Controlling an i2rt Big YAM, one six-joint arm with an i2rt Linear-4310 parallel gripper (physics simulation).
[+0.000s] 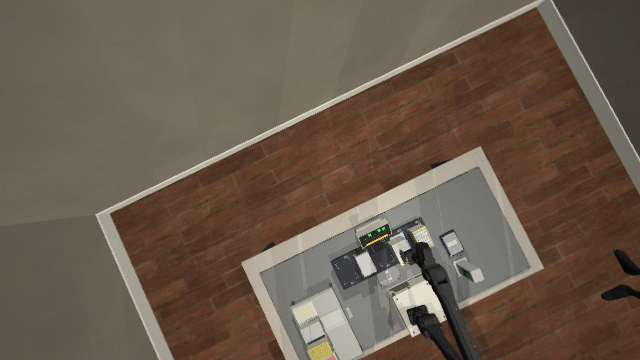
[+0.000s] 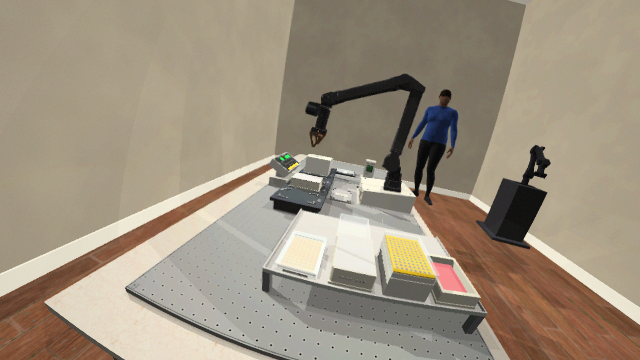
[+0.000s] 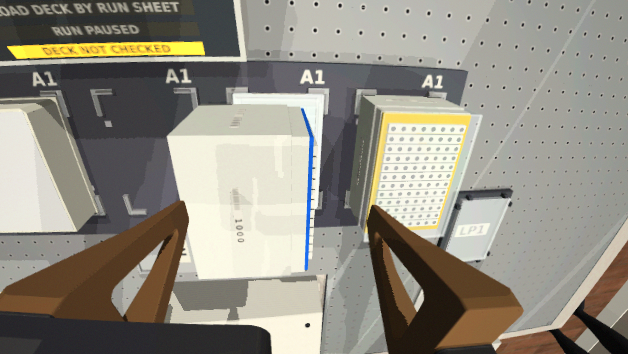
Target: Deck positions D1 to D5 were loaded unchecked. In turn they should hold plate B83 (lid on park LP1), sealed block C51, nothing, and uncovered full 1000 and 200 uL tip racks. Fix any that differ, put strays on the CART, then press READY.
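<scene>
My gripper is open and empty, above the deck. The 1000 uL tip rack lies on its side at D4, its blue top edge facing right. Part of a clear plate shows under it. D3 shows empty corner brackets beside the rack. The yellow 200 uL rack stands at D5 under a clear cover. A pale block sits at D2. D1 is bare. Lid park LP1 is right of D5.
A raised tray holds a tan plate, a pale box, a yellow rack and a pink reservoir. The console reads "DECK NOT CHECKED". A clear flat piece lies before the deck.
</scene>
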